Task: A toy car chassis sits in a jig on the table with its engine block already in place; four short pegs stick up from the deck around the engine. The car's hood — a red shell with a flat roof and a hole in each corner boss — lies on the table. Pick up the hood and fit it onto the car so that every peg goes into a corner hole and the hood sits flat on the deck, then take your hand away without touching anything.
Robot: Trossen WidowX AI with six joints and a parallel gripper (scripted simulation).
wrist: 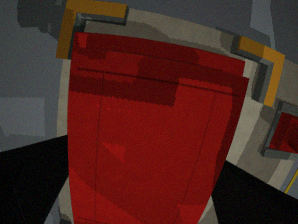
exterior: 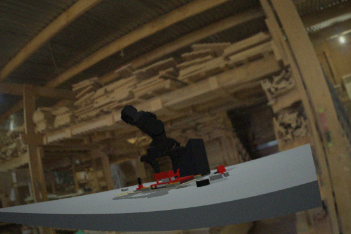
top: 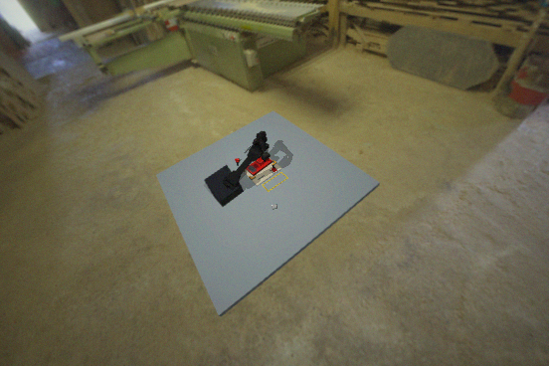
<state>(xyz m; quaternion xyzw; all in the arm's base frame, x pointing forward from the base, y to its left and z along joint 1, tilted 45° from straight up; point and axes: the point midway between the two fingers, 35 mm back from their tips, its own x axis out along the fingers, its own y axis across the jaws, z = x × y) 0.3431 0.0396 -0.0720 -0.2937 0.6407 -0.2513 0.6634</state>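
My gripper tip is now 10 mm below the red hood. Also, from my gripper tip: white piece: 400 mm to the right, 190 mm behind, 40 mm below; then black wheel: 220 mm to the left, 180 mm ahead, 40 mm below.
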